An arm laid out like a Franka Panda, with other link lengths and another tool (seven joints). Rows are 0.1 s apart.
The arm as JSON. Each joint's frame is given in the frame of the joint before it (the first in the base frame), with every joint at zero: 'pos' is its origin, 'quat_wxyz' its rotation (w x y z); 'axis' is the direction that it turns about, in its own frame. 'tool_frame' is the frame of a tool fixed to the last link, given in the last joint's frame.
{
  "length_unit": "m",
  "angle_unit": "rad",
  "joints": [
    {
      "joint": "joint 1",
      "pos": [
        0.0,
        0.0,
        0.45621
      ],
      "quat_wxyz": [
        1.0,
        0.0,
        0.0,
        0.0
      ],
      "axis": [
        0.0,
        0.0,
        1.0
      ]
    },
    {
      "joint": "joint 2",
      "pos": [
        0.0,
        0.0,
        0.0
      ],
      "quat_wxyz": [
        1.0,
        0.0,
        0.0,
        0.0
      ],
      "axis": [
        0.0,
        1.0,
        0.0
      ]
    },
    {
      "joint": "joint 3",
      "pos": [
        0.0,
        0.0,
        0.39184
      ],
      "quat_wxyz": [
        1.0,
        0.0,
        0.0,
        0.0
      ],
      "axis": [
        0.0,
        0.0,
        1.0
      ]
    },
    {
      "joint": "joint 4",
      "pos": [
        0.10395,
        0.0,
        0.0
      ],
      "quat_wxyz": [
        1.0,
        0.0,
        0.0,
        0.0
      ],
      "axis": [
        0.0,
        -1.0,
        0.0
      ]
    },
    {
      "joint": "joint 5",
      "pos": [
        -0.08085,
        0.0,
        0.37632
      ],
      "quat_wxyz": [
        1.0,
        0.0,
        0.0,
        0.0
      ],
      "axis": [
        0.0,
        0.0,
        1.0
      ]
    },
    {
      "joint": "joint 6",
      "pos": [
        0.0,
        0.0,
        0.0
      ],
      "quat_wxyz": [
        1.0,
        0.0,
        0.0,
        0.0
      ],
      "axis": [
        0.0,
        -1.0,
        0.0
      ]
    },
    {
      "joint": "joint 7",
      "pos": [
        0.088,
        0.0,
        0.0
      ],
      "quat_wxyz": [
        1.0,
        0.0,
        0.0,
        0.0
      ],
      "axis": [
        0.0,
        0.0,
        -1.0
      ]
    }
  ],
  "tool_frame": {
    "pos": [
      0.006,
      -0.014,
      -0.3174
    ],
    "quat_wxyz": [
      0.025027,
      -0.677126,
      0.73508,
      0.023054
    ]
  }
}
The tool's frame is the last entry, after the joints.
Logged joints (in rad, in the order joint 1, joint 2, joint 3, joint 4, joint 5, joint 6, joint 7), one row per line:
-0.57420 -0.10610 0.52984 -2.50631 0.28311 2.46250 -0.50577
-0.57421 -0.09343 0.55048 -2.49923 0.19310 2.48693 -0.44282
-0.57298 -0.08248 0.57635 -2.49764 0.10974 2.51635 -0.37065
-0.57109 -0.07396 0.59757 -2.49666 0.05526 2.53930 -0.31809
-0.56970 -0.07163 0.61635 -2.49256 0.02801 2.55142 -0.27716
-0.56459 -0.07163 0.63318 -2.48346 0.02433 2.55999 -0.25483
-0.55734 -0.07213 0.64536 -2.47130 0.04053 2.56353 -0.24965
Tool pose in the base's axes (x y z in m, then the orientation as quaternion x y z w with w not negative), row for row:
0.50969 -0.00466 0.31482 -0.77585 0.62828 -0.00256 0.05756
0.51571 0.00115 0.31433 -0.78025 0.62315 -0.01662 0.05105
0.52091 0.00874 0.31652 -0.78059 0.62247 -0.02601 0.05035
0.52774 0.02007 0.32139 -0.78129 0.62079 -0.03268 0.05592
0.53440 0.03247 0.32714 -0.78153 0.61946 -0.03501 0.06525
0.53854 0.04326 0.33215 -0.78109 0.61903 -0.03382 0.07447
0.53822 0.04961 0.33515 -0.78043 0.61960 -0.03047 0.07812
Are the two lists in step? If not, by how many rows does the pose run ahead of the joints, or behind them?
The pose runs 2 rows ahead of the joints: the pose in row i belongs to the joints in row i + 2.
